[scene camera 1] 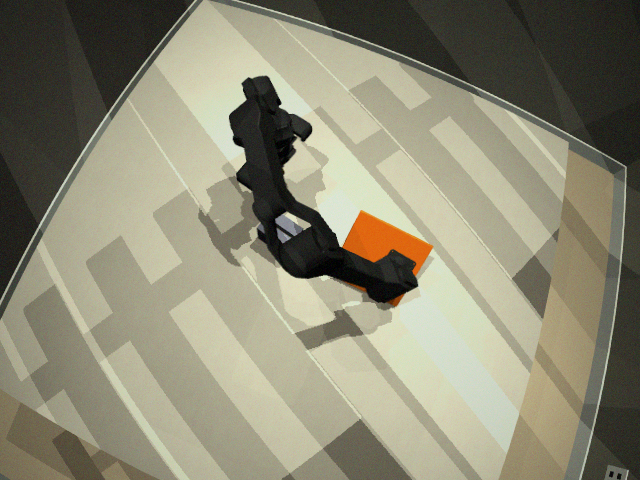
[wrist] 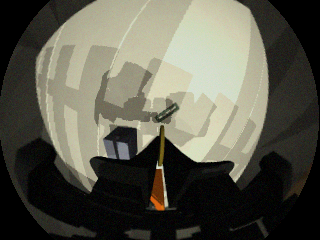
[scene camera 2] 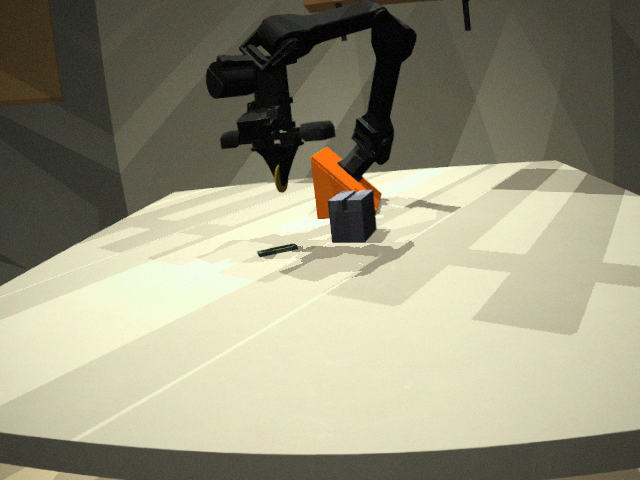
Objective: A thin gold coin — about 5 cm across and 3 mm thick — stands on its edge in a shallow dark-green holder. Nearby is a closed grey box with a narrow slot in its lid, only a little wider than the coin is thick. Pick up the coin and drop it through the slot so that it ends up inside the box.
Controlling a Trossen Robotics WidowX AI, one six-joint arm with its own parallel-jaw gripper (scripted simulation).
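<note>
Coin, carried by the gripper [scene camera 2: 282,185]. Gripper also visible in scene camera 1 [scene camera 1: 275,170] and in the wrist view [wrist: 160,139].
</note>
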